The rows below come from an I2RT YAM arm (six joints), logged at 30 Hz.
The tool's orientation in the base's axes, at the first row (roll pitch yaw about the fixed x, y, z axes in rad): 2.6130 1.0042 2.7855
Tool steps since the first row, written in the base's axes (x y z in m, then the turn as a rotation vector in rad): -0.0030 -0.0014 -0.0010 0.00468 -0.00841 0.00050; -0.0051 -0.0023 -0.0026 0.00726 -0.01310 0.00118; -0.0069 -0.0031 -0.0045 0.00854 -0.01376 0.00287; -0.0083 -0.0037 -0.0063 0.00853 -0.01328 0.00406; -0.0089 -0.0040 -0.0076 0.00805 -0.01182 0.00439; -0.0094 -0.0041 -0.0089 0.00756 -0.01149 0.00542
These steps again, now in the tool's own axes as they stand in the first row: 0.0021 -0.0013 -0.0024 -0.00435 -0.00838 0.00195; 0.0043 -0.0024 -0.0037 -0.00710 -0.01294 0.00282; 0.0067 -0.0035 -0.0045 -0.00929 -0.01324 0.00299; 0.0088 -0.0044 -0.0050 -0.01020 -0.01245 0.00254; 0.0101 -0.0050 -0.0050 -0.00997 -0.01092 0.00229; 0.0115 -0.0054 -0.0048 -0.01053 -0.01028 0.00147
